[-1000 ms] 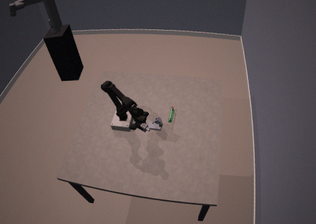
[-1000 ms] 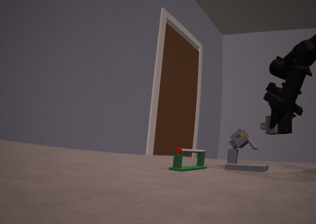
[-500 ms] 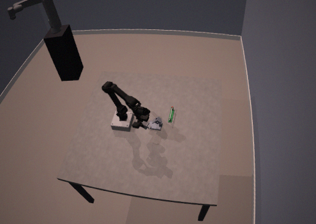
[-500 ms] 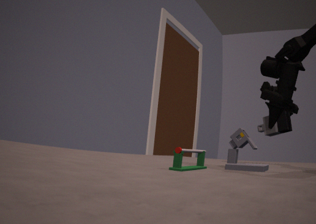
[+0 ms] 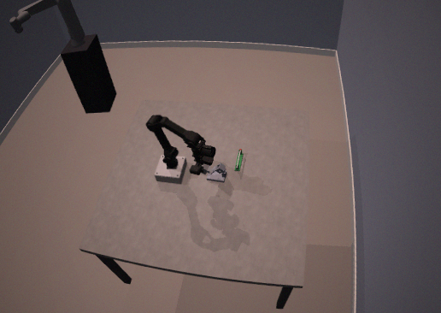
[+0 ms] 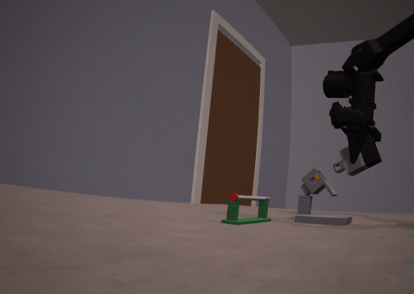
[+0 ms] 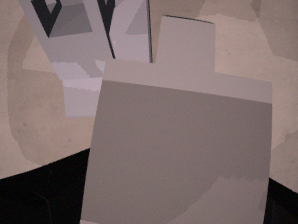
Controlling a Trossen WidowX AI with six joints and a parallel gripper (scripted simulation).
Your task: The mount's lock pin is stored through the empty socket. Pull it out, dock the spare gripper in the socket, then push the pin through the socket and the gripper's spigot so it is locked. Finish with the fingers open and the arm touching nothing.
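My gripper tip is 8 cm short of the grey mount, 7 cm above it and 4 cm to the right of it. The rest, counted from my gripper tip: green cradle (20 cm ahead, 15 cm to the left, 10 cm below); then spare gripper (1 cm above).
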